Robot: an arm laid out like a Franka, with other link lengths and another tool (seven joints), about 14 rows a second.
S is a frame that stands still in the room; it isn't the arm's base.
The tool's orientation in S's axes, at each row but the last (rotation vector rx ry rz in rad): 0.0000, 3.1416, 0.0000; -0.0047, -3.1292, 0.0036; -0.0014, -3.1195, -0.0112; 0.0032, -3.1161, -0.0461; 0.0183, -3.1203, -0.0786
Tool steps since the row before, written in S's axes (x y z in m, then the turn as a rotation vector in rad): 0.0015, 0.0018, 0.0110, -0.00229, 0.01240, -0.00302; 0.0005, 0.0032, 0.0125, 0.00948, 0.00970, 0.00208; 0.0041, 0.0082, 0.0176, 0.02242, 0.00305, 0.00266; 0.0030, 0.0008, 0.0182, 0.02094, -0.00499, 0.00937; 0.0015, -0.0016, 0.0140, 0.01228, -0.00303, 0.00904
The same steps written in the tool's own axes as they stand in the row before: -0.0015, 0.0018, -0.0110, 0.00229, 0.01240, 0.00302; -0.0003, 0.0032, -0.0125, -0.00942, 0.00972, -0.00222; -0.0037, 0.0083, -0.0176, -0.02235, 0.00309, -0.00313; -0.0025, 0.0013, -0.0182, -0.02069, -0.00475, -0.01004; -0.0012, -0.0009, -0.0141, -0.01206, -0.00271, -0.00943
